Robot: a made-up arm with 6 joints.
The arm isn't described. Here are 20 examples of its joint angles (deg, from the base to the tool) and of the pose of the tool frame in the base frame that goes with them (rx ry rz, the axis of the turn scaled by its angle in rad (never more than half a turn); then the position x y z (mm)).
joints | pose
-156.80 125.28 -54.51 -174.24 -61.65 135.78 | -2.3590 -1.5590 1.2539 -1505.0 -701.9 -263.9
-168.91 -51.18 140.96 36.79 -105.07 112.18 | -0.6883 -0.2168 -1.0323 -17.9 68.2 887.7
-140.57 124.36 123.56 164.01 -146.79 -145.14 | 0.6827 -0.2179 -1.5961 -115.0 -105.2 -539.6
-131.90 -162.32 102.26 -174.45 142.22 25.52 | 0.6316 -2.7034 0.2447 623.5 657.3 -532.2
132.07 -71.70 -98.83 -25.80 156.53 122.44 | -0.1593 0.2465 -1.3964 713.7 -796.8 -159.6
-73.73 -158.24 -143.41 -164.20 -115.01 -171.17 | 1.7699 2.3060 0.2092 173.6 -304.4 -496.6
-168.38 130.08 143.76 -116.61 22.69 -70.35 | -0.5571 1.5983 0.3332 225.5 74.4 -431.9
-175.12 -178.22 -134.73 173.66 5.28 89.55 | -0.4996 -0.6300 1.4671 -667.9 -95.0 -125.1
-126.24 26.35 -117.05 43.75 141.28 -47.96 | 0.0278 -1.5157 2.4720 228.5 116.2 1073.5
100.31 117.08 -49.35 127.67 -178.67 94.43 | 1.8960 -0.7999 0.7669 -284.5 1381.9 -57.1
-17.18 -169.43 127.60 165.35 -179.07 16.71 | -2.5955 1.1727 -1.1064 -542.1 204.5 -331.2
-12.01 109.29 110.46 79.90 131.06 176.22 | -0.0685 1.0657 1.6355 474.3 75.6 -668.0
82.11 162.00 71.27 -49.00 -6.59 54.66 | 1.4350 -1.9043 0.6789 -117.4 -468.5 -1351.2
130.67 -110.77 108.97 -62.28 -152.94 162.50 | 2.1190 1.9854 -0.6280 533.6 -790.0 437.7
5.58 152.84 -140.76 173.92 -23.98 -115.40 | 0.3359 0.5696 1.0754 701.4 96.7 226.0
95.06 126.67 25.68 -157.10 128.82 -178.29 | -0.1286 0.4997 1.3441 -85.6 1190.5 -959.3
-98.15 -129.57 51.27 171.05 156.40 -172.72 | 1.8889 1.2792 -0.7300 239.6 1338.0 -402.8
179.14 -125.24 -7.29 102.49 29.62 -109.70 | 2.4793 -0.1361 0.8749 1462.8 -146.8 -1059.8
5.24 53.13 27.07 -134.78 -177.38 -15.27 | -1.7399 -1.0911 1.4674 1351.8 166.1 814.9
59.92 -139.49 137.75 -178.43 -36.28 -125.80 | -0.0464 0.7139 1.9479 -302.8 -445.1 368.9
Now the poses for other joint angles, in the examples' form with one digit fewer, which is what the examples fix.
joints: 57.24 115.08 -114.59 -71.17 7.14 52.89
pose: 0.065 0.113 0.679 462 745 720
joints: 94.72 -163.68 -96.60 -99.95 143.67 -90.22
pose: 1.477 -0.694 1.910 41 376 -855
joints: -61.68 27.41 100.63 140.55 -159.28 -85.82
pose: -1.289 -0.063 1.197 420 -791 568
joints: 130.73 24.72 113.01 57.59 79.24 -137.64
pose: 2.067 1.117 -1.187 -718 545 333
